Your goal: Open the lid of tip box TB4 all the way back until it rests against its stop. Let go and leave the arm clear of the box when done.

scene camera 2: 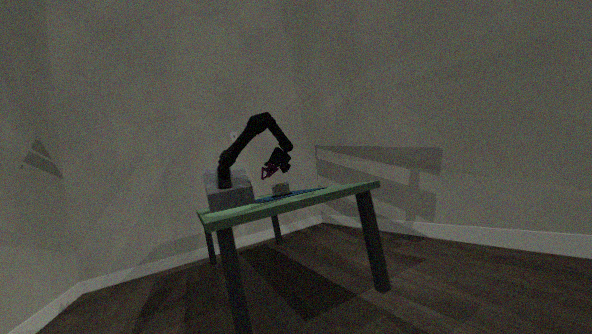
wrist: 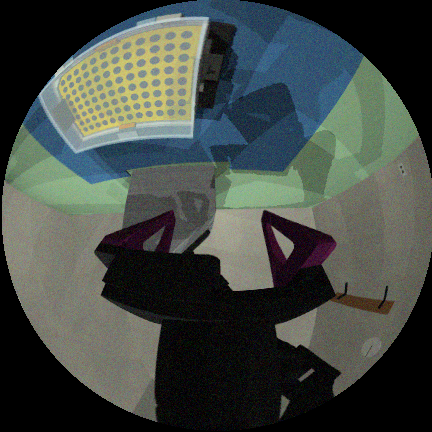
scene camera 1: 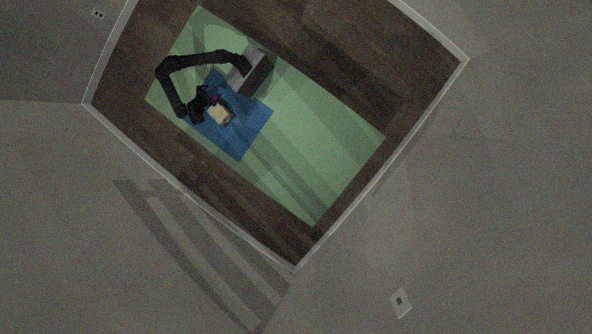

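Where they show: gripper, fingertip midpoint: (scene camera 2: pixel 264 178) (wrist: pixel 217 214) (scene camera 1: pixel 214 89); arm's base, link origin: (scene camera 2: pixel 224 177) (scene camera 1: pixel 243 65).
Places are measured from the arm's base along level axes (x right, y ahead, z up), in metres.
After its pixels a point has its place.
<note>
The tip box (scene camera 1: pixel 219 114) {x -0.043, y 0.318, z -0.101 m} (scene camera 2: pixel 281 188) {x 0.036, y 0.314, z -0.133 m} (wrist: pixel 140 75) stands on the blue mat, with a yellow rack full of round holes seen from above in the wrist view. Its clear lid (wrist: pixel 60 107) has pale edges and appears closed over the rack. A dark part shows along the box's right side in the wrist view. No TB4 label can be read. My gripper (scene camera 1: pixel 216 98) {x 0.063, y 0.222, z -0.055 m} (scene camera 2: pixel 266 172) {x 0.063, y 0.222, z -0.055 m} (wrist: pixel 217 214) {x 0.063, y 0.222, z -0.055 m} has magenta fingers, is open and empty, and hangs above the box's level, apart from it. The dark wrist partly hides the gripper in scene camera 1.
The blue mat (scene camera 1: pixel 242 145) {x -0.265, y 0.379, z -0.178 m} (scene camera 2: pixel 310 191) {x 0.157, y 0.450, z -0.182 m} (wrist: pixel 310 90) {x 0.158, y 0.332, z -0.178 m} lies on the green table (scene camera 1: pixel 320 140) {x -0.594, y 0.010, z -0.181 m} (scene camera 2: pixel 350 189) {x 0.535, y 0.492, z -0.188 m}. The grey base block (scene camera 2: pixel 230 198) {x 0.088, y 0.011, z -0.128 m} (wrist: pixel 170 182) {x -0.008, y 0.133, z -0.141 m} carries the black arm (scene camera 1: pixel 200 60) {x 0.117, y 0.116, z 0.173 m} (scene camera 2: pixel 240 140) {x 0.169, y 0.116, z 0.165 m} beside the mat. The arm arches high over the table.
</note>
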